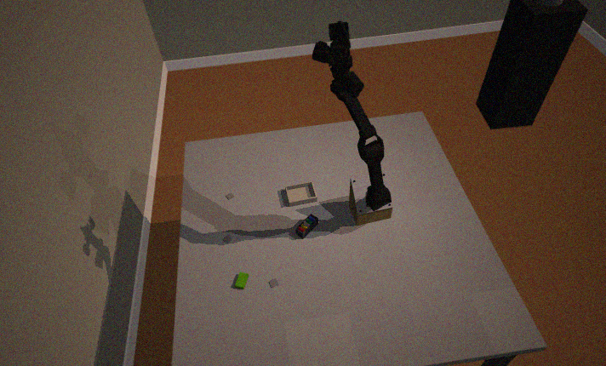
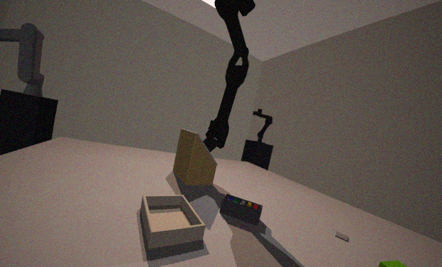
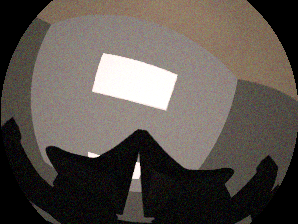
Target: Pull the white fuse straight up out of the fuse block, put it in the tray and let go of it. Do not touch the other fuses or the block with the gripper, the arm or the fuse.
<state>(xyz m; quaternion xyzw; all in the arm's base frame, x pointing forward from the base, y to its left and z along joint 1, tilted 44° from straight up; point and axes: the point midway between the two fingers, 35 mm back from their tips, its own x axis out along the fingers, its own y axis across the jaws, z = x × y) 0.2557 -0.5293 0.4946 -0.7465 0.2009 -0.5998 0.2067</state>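
The white fuse lies 140 mm ahead of my gripper tip, 80 mm to the left of it and 880 mm below it. Round my gripper tip: beige tray (150 mm ahead, 110 mm to the right, 900 mm below).
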